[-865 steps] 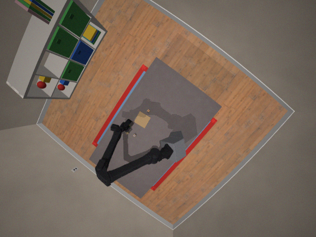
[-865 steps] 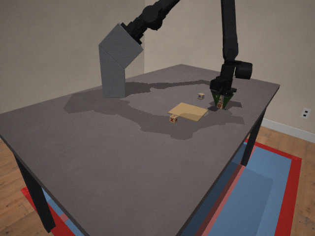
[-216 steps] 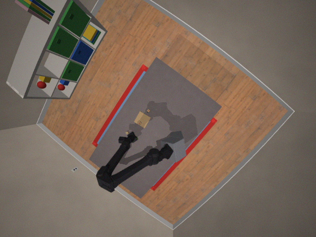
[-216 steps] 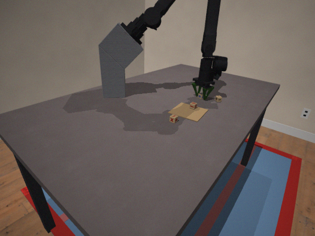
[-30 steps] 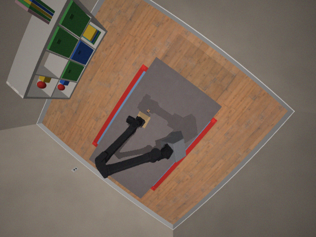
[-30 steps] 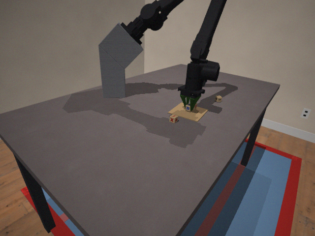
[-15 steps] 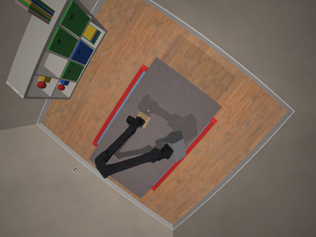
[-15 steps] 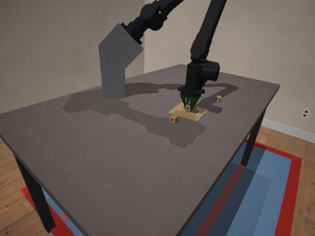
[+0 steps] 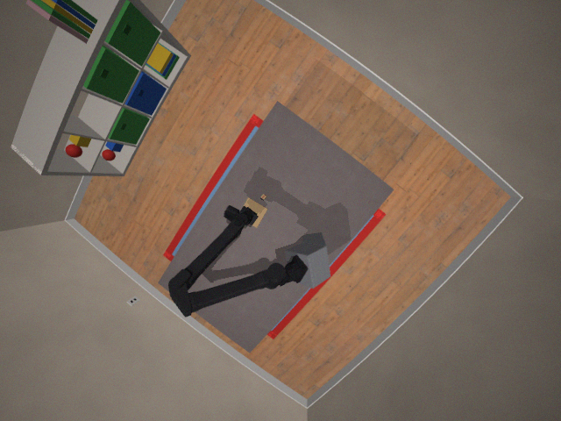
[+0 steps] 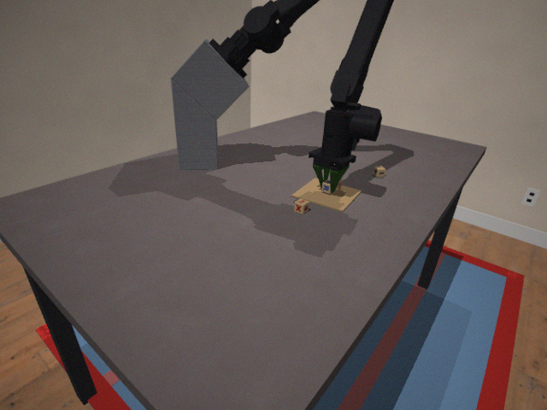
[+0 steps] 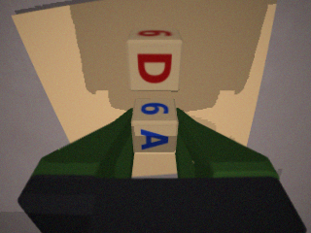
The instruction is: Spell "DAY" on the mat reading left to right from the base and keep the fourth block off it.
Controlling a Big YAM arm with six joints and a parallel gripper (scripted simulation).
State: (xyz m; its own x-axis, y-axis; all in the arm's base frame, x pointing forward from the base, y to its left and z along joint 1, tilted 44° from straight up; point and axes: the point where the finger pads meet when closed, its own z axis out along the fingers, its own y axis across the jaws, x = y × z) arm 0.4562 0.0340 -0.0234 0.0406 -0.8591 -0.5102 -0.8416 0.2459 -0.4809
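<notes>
Right now my hand is 20 mm above the tan mat. Round my hand: wooden block (120 mm to the right, 10 mm below, 10 mm ahead).
</notes>
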